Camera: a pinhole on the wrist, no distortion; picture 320 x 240 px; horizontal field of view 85.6 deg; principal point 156.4 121.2 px. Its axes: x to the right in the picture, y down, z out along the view. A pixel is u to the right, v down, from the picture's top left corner.
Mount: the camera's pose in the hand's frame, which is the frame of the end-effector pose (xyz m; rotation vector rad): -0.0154 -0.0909 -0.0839 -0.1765 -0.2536 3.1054
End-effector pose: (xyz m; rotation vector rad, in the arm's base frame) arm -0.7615 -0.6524 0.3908 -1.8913 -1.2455 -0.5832
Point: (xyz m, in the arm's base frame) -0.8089 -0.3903 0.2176
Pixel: 130.5 67.7
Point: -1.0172 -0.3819 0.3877
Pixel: 106.4 195.6
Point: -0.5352 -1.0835 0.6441
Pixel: behind the camera
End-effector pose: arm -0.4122 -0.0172 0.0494 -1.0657 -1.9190 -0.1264
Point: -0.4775 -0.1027 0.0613
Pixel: 168.5 120.9
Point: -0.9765 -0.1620 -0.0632
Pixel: 148.6 219.7
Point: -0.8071 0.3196 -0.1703
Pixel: 94.2 65.8
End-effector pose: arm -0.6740 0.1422 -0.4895 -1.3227 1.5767 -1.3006
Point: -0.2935 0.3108 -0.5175
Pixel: 236.8 91.2
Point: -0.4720 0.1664 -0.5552
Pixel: 178.1 29.5
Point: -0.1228 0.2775 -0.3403
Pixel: 207.2 157.4
